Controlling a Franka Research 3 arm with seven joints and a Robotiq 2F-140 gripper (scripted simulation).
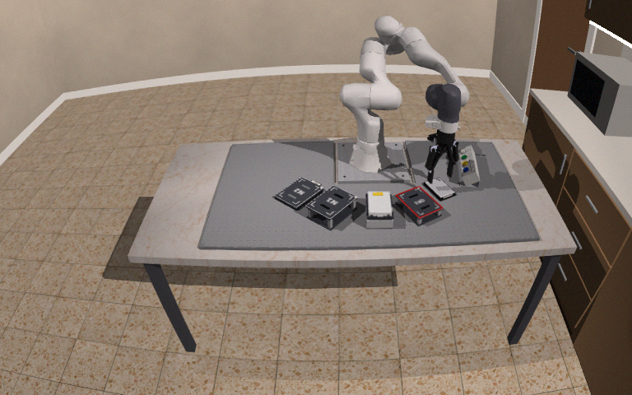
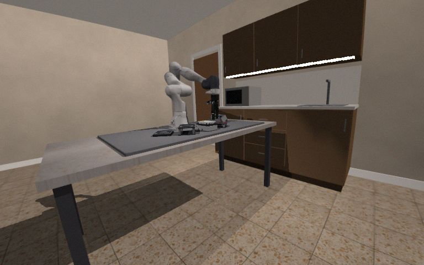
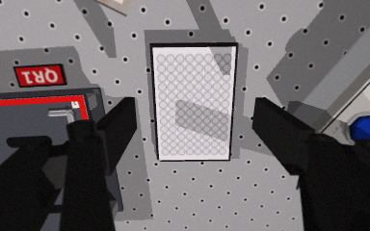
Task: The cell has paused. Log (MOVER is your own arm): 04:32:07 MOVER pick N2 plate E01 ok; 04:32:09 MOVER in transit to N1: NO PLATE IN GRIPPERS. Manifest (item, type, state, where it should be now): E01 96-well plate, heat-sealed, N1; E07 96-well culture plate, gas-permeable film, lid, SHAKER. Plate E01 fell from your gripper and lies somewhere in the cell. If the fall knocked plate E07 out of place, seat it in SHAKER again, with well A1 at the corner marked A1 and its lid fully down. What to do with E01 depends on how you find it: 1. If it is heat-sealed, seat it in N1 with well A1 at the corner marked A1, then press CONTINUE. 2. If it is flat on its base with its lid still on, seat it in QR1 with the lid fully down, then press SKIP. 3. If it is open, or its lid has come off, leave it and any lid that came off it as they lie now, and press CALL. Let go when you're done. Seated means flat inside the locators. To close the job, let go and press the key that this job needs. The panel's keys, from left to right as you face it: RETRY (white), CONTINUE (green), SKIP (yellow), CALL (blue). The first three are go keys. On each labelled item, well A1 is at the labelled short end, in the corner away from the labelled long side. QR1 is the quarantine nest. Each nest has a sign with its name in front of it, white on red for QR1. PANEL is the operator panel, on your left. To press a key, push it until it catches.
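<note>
The plate E01 is 7 cm below my hand and 1 cm ahead of it. Also, from my hand: yellow key (14 cm to the left, 10 cm behind, 1 cm below); blue CALL key (13 cm to the left, 5 cm behind, 1 cm below); green continue key (15 cm behind, 14 cm to the left, 1 cm below).
</note>
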